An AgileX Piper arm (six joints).
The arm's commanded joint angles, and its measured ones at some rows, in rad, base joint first. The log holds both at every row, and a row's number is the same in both.
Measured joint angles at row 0:
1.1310, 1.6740, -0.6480, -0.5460, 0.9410, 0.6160
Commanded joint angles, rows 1 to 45:
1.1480, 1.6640, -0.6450, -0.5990, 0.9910, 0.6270
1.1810, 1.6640, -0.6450, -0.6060, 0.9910, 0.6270
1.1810, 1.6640, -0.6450, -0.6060, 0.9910, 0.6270
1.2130, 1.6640, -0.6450, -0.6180, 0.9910, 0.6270
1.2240, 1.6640, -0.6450, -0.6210, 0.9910, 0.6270
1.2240, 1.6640, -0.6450, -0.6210, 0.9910, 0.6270
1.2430, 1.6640, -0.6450, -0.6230, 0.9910, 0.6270
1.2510, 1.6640, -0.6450, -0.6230, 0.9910, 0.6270
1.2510, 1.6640, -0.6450, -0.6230, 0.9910, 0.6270
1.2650, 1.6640, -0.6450, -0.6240, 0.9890, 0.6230
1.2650, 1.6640, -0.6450, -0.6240, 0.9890, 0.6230
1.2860, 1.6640, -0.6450, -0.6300, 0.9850, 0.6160
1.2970, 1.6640, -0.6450, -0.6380, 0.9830, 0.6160
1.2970, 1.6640, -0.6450, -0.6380, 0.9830, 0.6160
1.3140, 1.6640, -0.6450, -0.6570, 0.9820, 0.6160
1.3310, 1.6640, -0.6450, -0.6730, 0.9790, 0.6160
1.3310, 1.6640, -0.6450, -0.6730, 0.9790, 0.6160
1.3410, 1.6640, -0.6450, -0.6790, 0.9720, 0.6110
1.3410, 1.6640, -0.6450, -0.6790, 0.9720, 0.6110
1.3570, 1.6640, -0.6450, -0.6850, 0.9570, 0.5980
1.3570, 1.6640, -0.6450, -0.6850, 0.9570, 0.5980
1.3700, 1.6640, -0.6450, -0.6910, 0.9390, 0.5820
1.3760, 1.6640, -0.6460, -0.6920, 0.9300, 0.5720
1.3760, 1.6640, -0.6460, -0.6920, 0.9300, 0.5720
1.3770, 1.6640, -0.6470, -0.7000, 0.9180, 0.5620
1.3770, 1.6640, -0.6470, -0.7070, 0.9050, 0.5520
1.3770, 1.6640, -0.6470, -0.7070, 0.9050, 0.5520
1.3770, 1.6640, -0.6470, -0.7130, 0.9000, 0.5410
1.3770, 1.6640, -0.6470, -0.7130, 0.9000, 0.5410
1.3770, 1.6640, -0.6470, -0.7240, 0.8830, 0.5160
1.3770, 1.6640, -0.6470, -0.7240, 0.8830, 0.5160
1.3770, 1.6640, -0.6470, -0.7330, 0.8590, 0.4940
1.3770, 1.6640, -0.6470, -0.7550, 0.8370, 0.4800
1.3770, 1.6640, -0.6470, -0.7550, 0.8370, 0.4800
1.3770, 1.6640, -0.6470, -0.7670, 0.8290, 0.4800
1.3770, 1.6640, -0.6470, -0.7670, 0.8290, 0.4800
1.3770, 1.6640, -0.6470, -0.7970, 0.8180, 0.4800
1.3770, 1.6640, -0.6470, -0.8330, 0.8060, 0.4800
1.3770, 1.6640, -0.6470, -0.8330, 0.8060, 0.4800
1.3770, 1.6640, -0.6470, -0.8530, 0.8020, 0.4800
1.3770, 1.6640, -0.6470, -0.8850, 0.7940, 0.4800
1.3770, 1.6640, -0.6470, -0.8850, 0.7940, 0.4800
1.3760, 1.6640, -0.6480, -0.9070, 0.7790, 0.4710
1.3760, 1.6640, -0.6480, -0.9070, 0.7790, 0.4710
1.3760, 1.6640, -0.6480, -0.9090, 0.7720, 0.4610
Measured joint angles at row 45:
1.3730, 1.6740, -0.6480, -0.8320, 0.7620, 0.4780
